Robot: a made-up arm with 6 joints.
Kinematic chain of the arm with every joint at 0, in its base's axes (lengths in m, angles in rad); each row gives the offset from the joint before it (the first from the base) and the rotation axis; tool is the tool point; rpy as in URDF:
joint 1: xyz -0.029 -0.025 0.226 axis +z
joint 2: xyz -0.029 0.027 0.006 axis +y
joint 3: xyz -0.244 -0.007 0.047 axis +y
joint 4: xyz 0.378 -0.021 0.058 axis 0.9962 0 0.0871
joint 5: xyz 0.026 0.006 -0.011 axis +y
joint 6: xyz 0.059 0.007 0.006 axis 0.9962 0 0.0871
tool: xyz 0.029 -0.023 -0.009 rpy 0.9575 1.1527 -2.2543
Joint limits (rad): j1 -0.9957..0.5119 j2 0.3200..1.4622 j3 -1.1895..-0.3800 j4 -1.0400..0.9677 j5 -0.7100..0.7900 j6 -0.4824..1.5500
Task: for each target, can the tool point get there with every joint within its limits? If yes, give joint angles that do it. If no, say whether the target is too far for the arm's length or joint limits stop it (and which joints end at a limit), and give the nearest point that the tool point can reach.
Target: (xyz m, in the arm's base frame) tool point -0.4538 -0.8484 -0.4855
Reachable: no: too far | nearest point 0.0386 -0.2674 0.0875 | short by 0.953 m
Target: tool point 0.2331 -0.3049 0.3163
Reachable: yes | joints -0.8088 1.1878 -0.8293 -0.0352 0.2528 0.5485
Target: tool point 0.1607 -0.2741 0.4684
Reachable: yes | joints -0.8253 0.7933 -0.8536 -0.6508 0.4001 1.2713
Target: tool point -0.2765 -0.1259 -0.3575
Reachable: no: joint limits stop it (at a limit: joint 1, joint 2, joint 3, joint 5, joint 6) | nearest point 0.0366 -0.2064 0.0682 | short by 0.535 m
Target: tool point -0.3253 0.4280 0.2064
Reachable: no: joint limits stop it (at a limit: joint 1, joint 2, joint 3, joint 4, joint 5) | nearest point 0.1269 0.1612 0.0951 | short by 0.537 m
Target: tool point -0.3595 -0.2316 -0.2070
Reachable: no: joint limits stop it (at a limit: joint 1, joint 2, joint 3, joint 5, joint 6) | nearest point 0.0247 -0.2308 0.0773 | short by 0.478 m
